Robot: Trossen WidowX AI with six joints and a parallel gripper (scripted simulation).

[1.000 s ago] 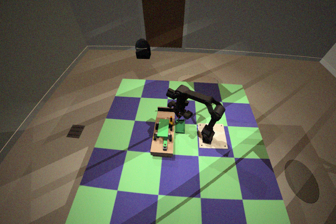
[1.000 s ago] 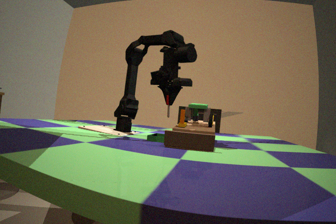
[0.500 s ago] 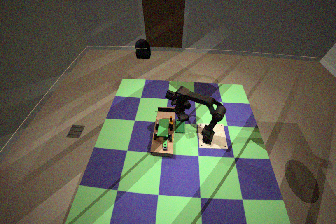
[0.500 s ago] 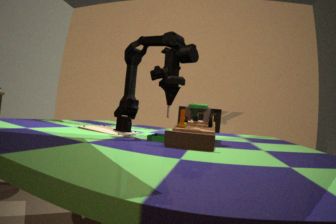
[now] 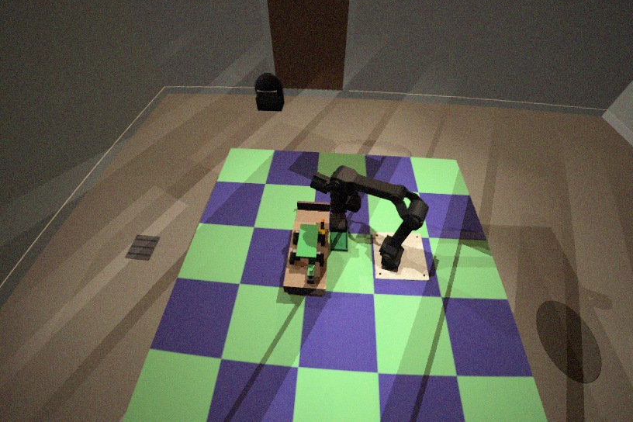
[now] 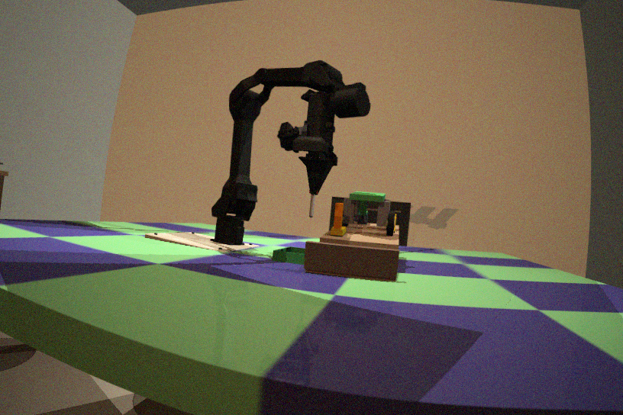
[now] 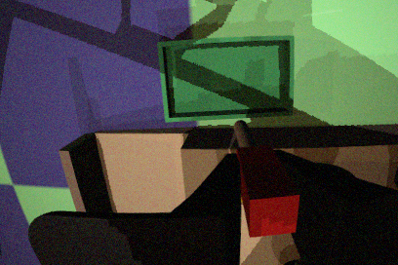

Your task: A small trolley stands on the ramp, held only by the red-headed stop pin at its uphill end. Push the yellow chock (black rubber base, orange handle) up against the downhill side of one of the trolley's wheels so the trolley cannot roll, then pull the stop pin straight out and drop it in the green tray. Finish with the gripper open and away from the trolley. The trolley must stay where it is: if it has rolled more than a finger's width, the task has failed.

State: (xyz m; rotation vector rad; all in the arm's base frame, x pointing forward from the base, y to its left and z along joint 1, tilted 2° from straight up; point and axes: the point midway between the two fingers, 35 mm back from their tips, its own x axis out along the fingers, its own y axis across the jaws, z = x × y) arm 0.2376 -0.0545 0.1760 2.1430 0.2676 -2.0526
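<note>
Right now my gripper tip is 140 mm above the green tray and 20 mm past it. Also, from my gripper tip: yellow chock 60 mm below, 50 mm ahead, 30 mm to the left; then red-headed stop pin right at my gripper tip; then trolley 120 mm to the left, 80 mm ahead, 30 mm below.
</note>
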